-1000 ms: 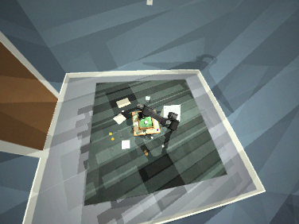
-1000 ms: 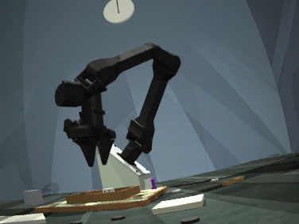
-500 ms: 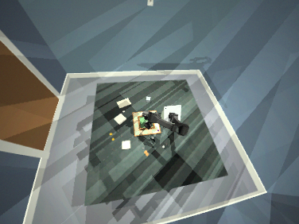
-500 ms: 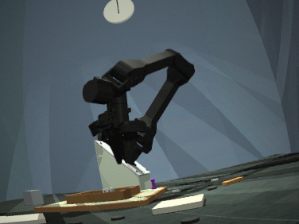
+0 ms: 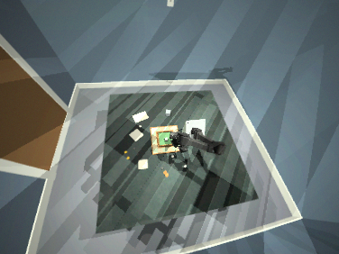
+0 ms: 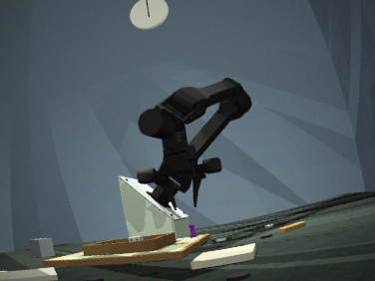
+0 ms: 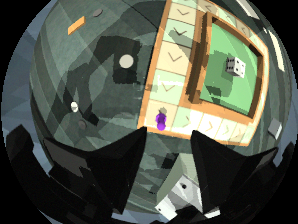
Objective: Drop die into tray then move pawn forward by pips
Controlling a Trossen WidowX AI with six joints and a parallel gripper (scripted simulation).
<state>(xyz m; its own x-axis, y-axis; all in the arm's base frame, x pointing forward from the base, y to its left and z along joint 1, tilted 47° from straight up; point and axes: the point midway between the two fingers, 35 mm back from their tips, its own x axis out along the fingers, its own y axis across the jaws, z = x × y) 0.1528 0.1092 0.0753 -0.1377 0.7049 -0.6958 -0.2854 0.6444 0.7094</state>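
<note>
My gripper tip is 6 cm above the purple pawn and 2 cm past it. Also, from my gripper tip: green dice tray: 11 cm ahead, 9 cm to the right, 8 cm below; then white die: 11 cm ahead, 8 cm to the right, 6 cm below.
</note>
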